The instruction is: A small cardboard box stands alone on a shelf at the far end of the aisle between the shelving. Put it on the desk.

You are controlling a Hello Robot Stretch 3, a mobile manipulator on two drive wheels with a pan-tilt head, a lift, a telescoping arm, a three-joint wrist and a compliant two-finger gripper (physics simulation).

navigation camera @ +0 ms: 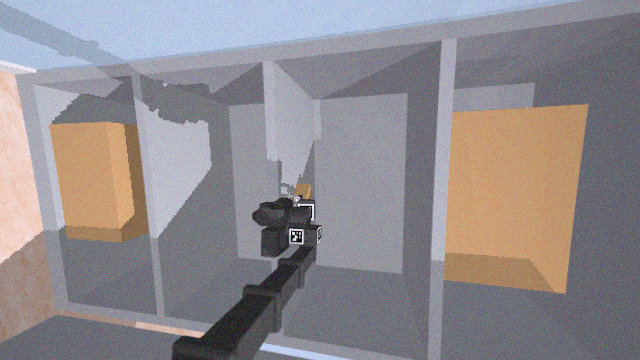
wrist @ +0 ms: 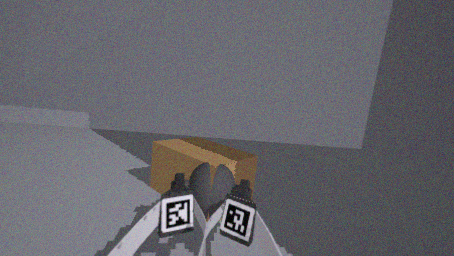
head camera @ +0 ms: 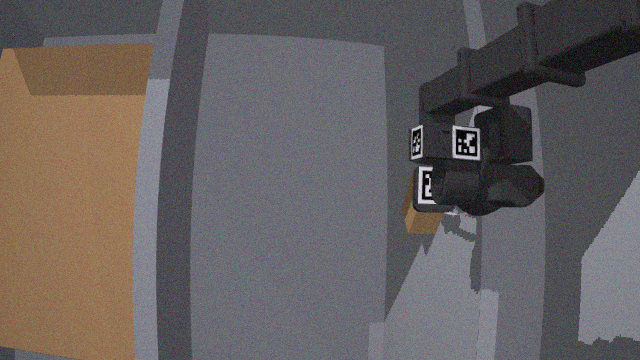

Path:
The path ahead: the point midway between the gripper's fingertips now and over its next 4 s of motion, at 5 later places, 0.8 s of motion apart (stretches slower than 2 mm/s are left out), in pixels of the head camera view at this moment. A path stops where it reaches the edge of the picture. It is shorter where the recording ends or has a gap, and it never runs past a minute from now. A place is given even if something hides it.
The gripper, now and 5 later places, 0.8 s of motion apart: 430, 192; 431, 192; 427, 192; 420, 193; 419, 193; 419, 194

